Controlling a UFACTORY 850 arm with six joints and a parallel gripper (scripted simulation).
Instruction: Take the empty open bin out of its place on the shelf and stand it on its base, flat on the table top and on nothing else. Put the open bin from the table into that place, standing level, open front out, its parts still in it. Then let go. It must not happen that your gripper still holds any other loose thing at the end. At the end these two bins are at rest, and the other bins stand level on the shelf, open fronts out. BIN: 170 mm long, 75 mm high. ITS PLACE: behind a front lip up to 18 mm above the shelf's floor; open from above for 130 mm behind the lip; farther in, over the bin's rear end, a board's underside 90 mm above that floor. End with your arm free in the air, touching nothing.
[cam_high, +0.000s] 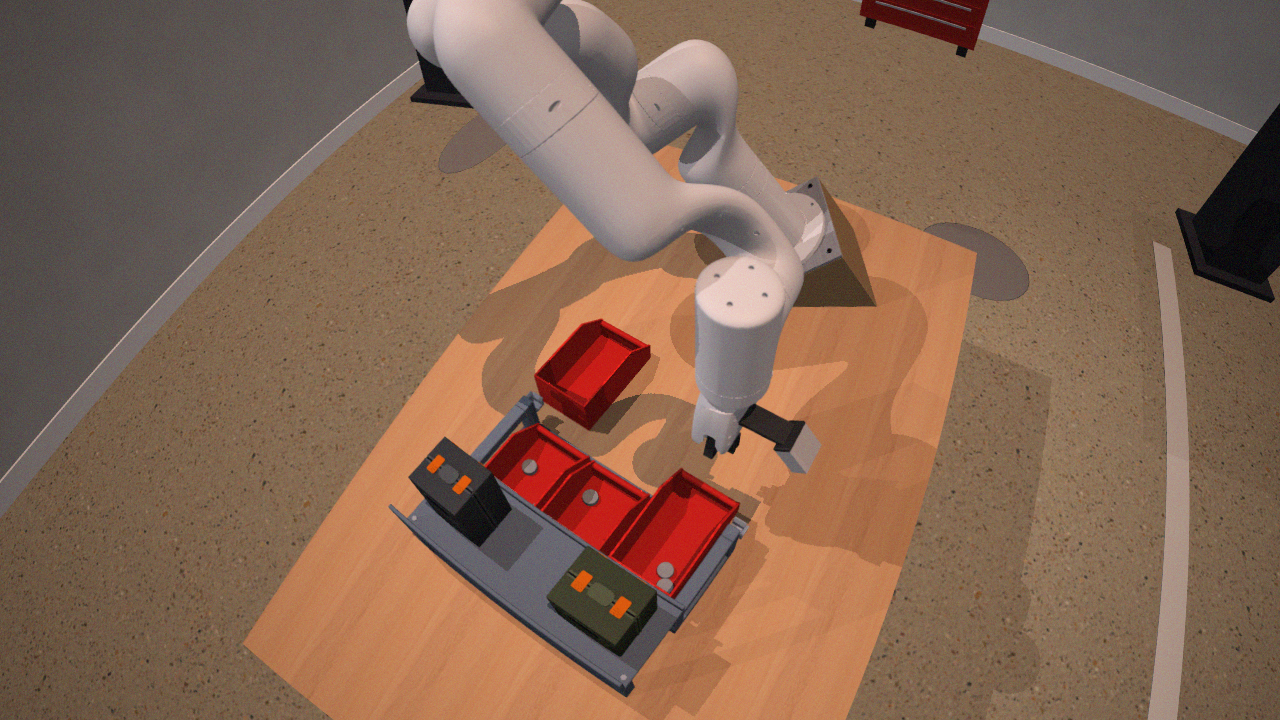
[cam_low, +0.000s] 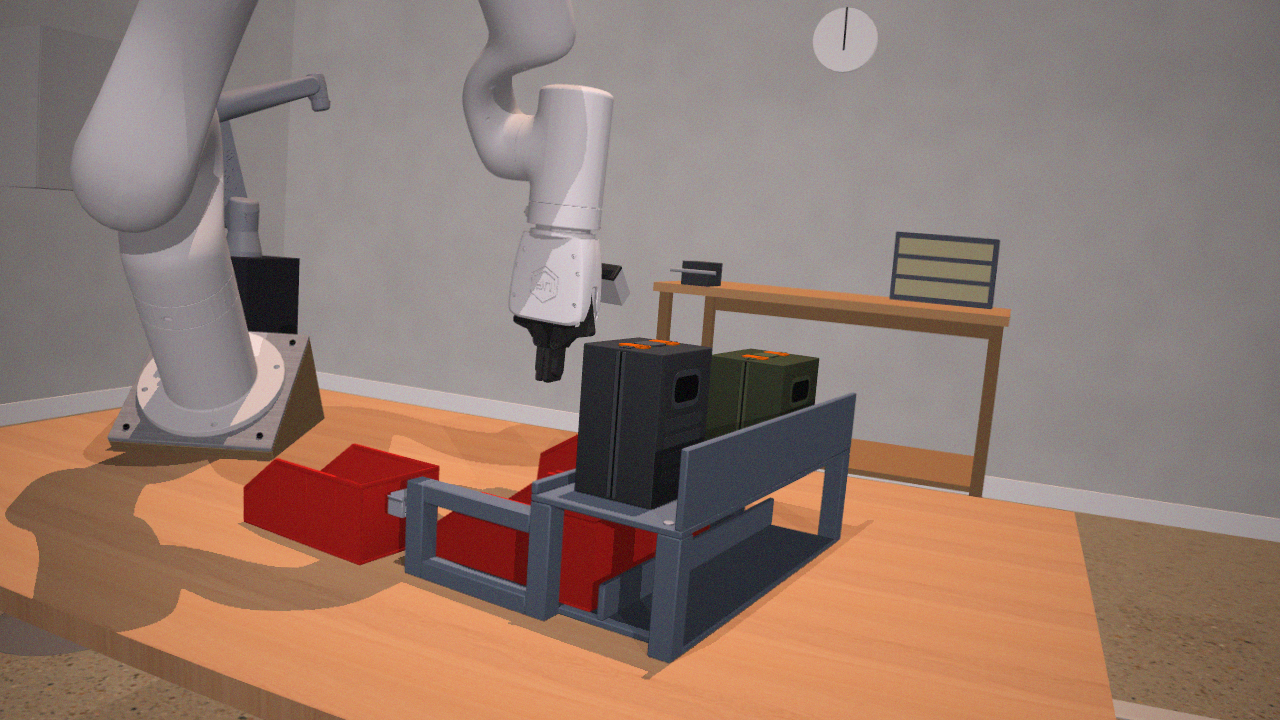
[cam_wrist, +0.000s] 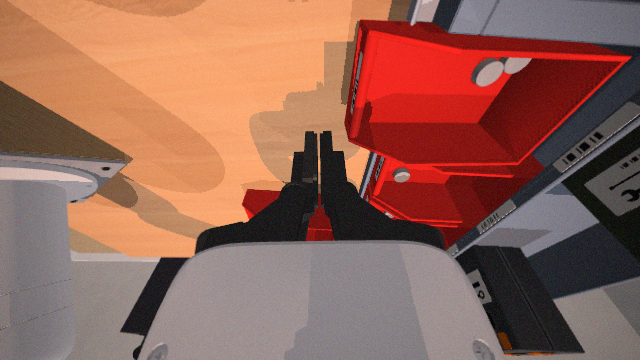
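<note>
Now: hand 140 mm above the shelf front lip, 130 mm to the left of it and 50 mm short of it. Also, from my hand: grey back panel (300 mm ahead, 200 mm to the right, 20 mm below); black case (290 mm to the right, 200 mm ahead, 10 mm above); green case (260 mm ahead, 70 mm to the right).
</note>
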